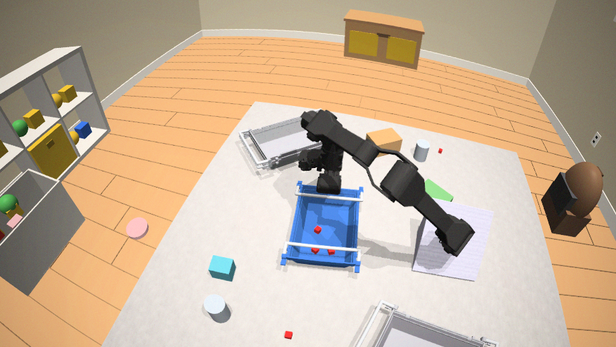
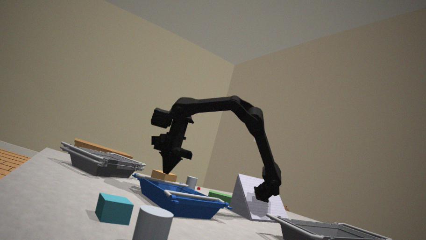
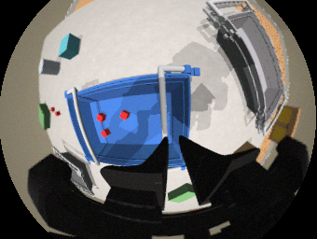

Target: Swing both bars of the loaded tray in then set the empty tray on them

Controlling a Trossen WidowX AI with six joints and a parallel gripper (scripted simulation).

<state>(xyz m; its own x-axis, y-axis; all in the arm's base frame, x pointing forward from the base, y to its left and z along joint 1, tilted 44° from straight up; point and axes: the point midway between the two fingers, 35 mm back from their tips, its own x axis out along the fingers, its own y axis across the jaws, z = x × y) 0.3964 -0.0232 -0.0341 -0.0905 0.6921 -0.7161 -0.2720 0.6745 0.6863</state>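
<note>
Right now my gripper tip is 410 mm past the grey plastic tray, 400 mm to the right of it and 40 mm above it. The rest, counted from my gripper tip: orange box (370 mm to the right, 90 mm behind, 60 mm below); then teal cube (340 mm to the left, 170 mm ahead, 70 mm below).
</note>
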